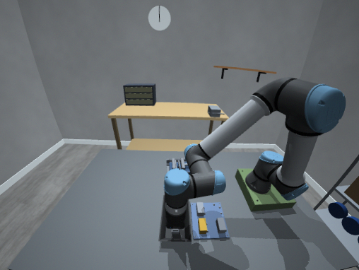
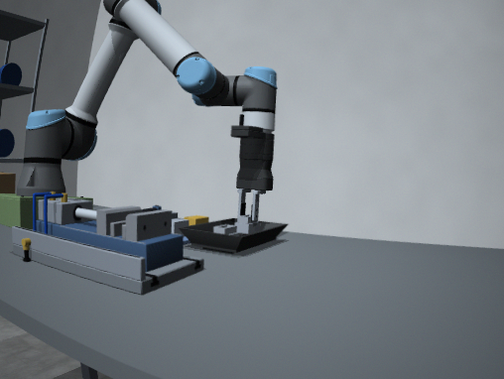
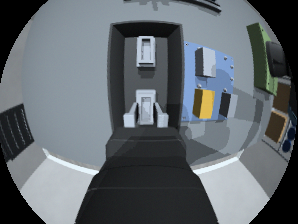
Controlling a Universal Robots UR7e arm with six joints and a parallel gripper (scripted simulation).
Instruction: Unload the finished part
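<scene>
My gripper is now 12 cm past the yellow block, 4 cm above it and 3 cm to the left of it. The rest, counted from my hand: blue plate 16 cm behind, 8 cm to the right, 7 cm below; then blue vise 40 cm to the right, 3 cm below, 1 cm behind.
</scene>
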